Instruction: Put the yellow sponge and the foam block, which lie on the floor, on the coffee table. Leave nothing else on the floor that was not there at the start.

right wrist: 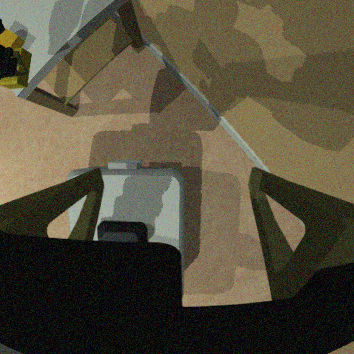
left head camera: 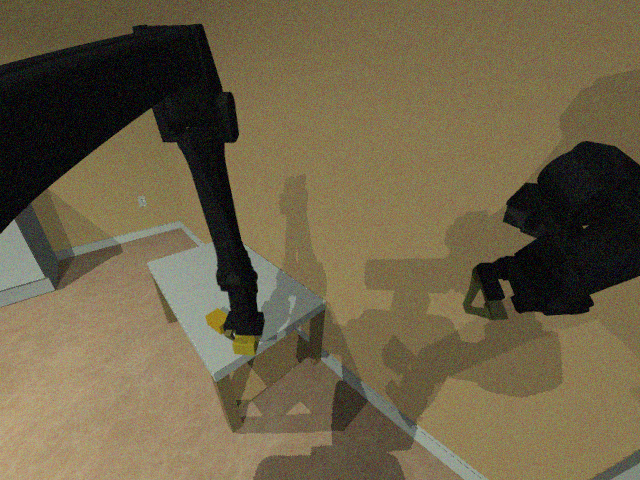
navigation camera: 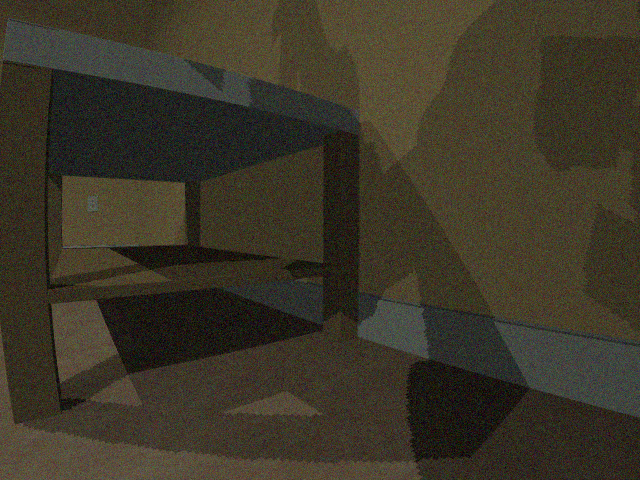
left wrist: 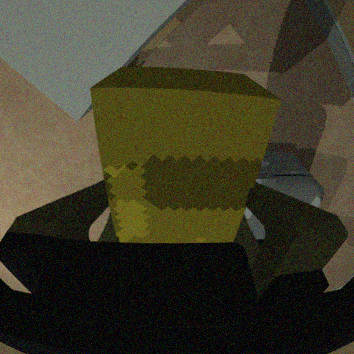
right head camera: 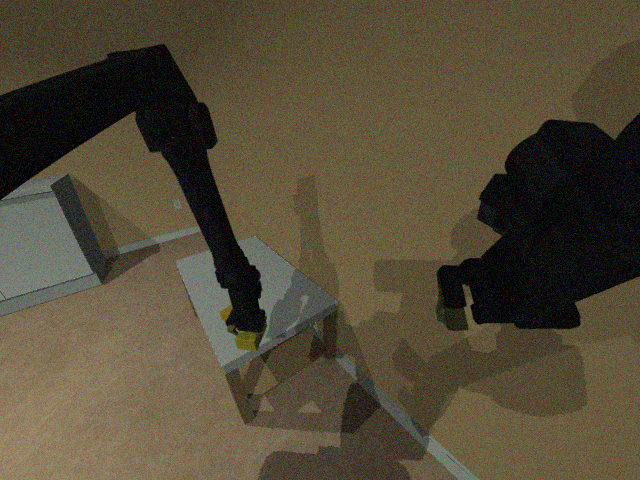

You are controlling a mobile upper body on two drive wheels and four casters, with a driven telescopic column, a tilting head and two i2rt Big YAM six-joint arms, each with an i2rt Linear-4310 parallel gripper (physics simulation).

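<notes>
The coffee table has a pale top and brown legs. An orange-yellow block lies on it, partly hidden by my left gripper. My left gripper is shut on a yellow block, above the table's near end and partly past its edge in the left wrist view. Which is sponge and which foam is unclear. My right gripper is open and empty, right of the table.
A pale cabinet stands at the left. The wall with its skirting board runs along the table's right side. A pale box-like body with a dark part shows below my right gripper.
</notes>
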